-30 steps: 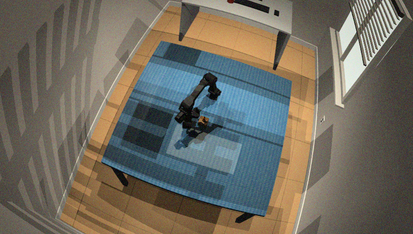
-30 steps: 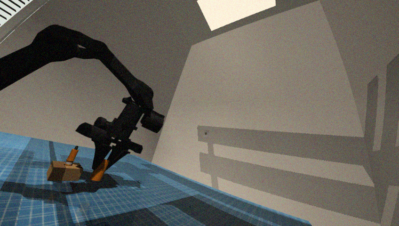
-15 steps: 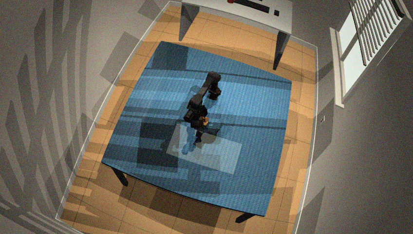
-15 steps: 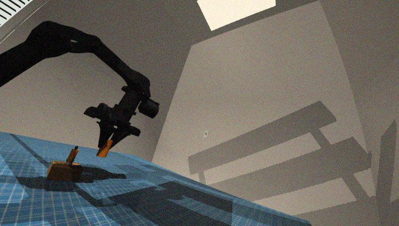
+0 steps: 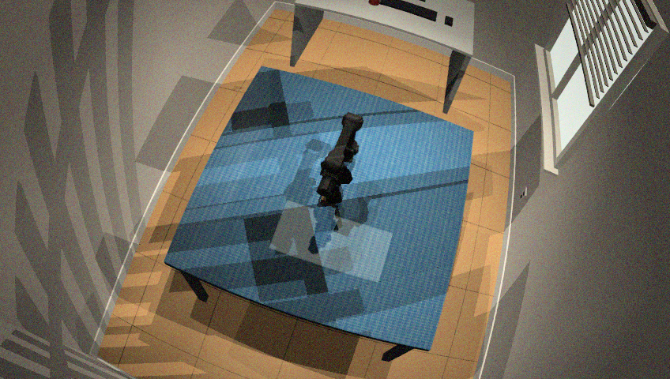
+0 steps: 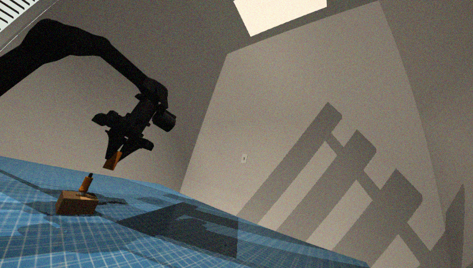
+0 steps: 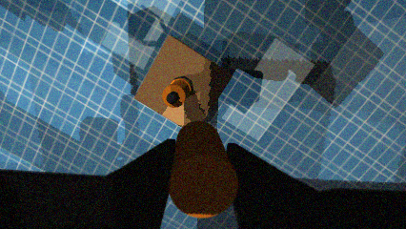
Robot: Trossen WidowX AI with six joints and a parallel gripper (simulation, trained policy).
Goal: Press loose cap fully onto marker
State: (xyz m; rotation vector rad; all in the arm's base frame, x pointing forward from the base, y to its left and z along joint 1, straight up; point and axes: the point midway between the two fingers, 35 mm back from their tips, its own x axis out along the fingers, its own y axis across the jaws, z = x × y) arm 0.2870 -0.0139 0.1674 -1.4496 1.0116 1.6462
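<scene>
My gripper tip is now 30 mm past the holder block and 120 mm above it. From my gripper tip the other things lie so: orange cap right at my gripper tip.
</scene>
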